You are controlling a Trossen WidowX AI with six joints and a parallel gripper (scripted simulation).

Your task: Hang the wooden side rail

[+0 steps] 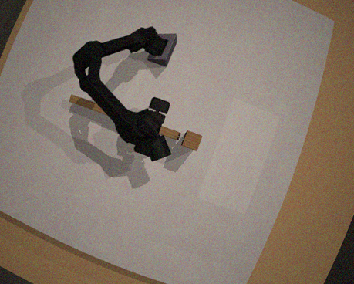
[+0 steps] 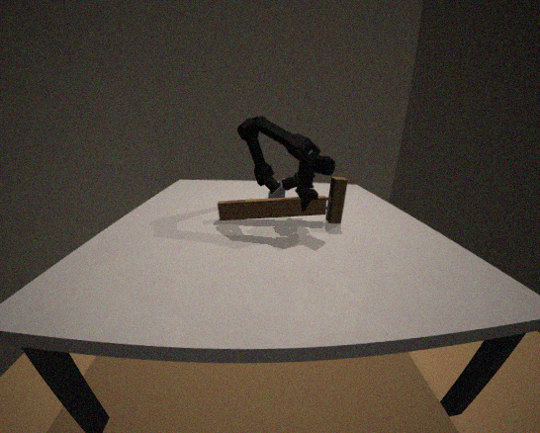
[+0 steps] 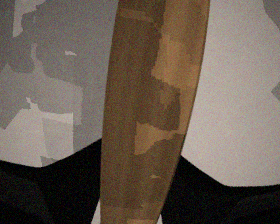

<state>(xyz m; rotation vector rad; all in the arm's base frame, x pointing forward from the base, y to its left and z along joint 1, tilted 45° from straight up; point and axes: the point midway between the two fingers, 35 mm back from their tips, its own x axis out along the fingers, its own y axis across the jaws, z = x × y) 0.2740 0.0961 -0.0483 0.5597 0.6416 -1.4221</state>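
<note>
My gripper tip is 10 mm past the headboard post, 130 mm to the right of it and 40 mm below it.
</note>
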